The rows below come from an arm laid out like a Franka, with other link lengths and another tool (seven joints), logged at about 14 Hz.
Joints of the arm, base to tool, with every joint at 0 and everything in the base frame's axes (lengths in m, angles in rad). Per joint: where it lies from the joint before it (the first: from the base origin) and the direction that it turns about. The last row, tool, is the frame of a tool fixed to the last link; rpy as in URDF.
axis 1: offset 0 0 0.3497 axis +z
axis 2: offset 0 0 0 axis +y
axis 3: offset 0 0 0.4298 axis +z
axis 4: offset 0.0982 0 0 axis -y
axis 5: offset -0.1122 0 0.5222 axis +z
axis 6: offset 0 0 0 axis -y
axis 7: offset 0.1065 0 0 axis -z
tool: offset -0.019 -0.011 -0.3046 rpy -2.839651 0 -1.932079
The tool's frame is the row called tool.
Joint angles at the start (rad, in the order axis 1, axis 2, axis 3, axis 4, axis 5, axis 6, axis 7):
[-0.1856 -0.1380 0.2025 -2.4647 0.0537 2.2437 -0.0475]
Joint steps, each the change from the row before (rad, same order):
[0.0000 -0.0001 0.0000 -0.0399 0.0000 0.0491 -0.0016]
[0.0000 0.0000 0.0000 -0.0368 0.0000 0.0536 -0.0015]
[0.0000 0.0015 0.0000 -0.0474 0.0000 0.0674 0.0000]
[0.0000 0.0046 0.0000 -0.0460 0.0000 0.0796 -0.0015]
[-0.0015 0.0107 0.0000 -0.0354 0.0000 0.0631 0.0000]
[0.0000 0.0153 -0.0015 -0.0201 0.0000 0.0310 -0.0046]
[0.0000 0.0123 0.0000 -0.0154 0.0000 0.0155 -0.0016]
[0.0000 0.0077 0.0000 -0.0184 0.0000 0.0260 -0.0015]
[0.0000 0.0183 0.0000 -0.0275 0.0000 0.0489 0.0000]
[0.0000 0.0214 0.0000 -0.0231 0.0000 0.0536 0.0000]
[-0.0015 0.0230 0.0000 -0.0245 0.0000 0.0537 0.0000]
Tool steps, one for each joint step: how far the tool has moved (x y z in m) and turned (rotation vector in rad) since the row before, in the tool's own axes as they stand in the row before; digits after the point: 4 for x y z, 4 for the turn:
[0.0038 0.0112 0.0153 0.0093 -0.0015 0.0005]
[0.0030 0.0085 0.0135 0.0165 -0.0037 0.0011]
[0.0044 0.0128 0.0170 0.0182 -0.0034 0.0029]
[0.0035 0.0101 0.0165 0.0281 -0.0074 0.0024]
[0.0039 0.0105 0.0146 0.0163 -0.0043 0.0041]
[0.0035 0.0112 0.0115 -0.0044 -0.0010 -0.0022]
[0.0030 0.0117 0.0087 -0.0118 0.0020 -0.0018]
[0.0026 0.0090 0.0074 -0.0001 -0.0006 -0.0008]
[0.0034 0.0136 0.0130 0.0028 -0.0021 0.0015]
[0.0022 0.0105 0.0124 0.0083 -0.0044 0.0021]
[0.0035 0.0126 0.0123 0.0056 -0.0032 0.0034]

